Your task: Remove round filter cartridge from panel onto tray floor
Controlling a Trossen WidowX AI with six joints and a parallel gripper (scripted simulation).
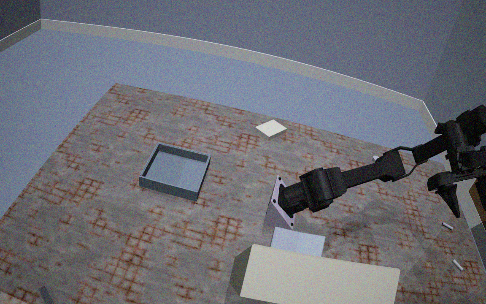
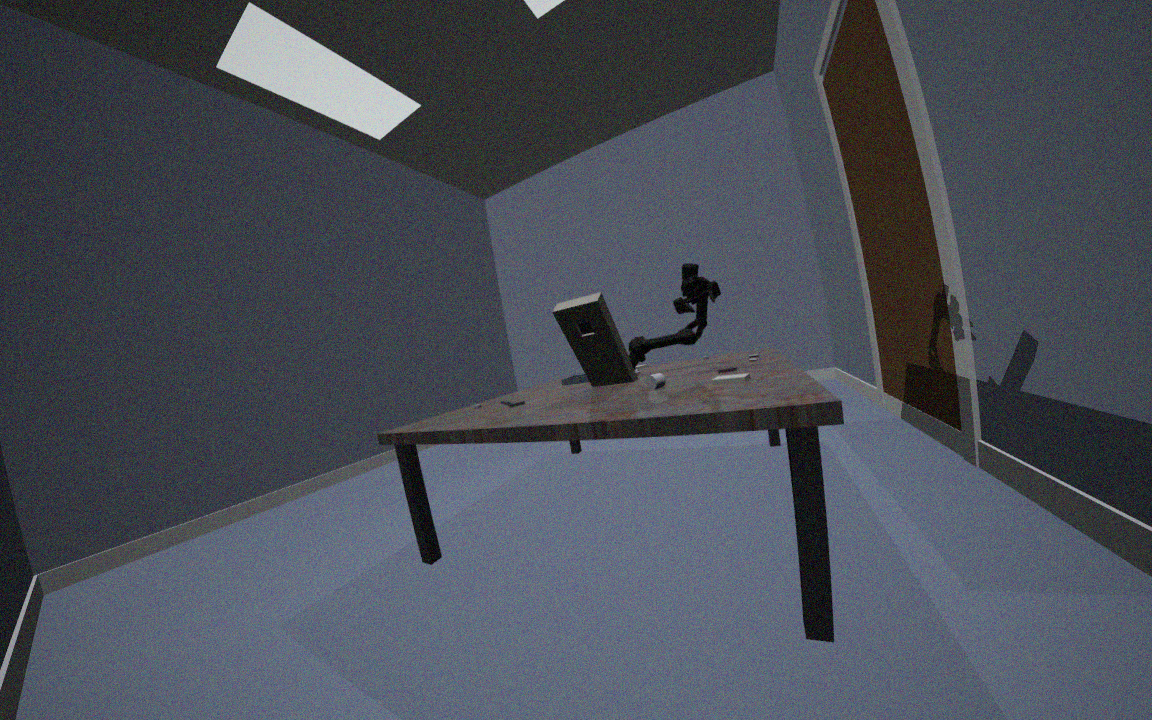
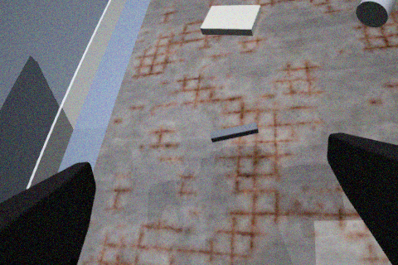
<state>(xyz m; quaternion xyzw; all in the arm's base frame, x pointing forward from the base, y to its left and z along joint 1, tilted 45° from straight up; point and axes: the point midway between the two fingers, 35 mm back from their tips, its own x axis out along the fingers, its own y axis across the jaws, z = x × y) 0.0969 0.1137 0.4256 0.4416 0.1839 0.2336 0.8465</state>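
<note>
Now: gripper tip 220 mm short of the round filter cartridge, 400 mm to the left of it and 10 mm below it. Round my gripper tip: tray: 200 mm behind, 670 mm to the right, 230 mm below; then cream service panel: 170 mm ahead, 400 mm to the right, 60 mm below.
</note>
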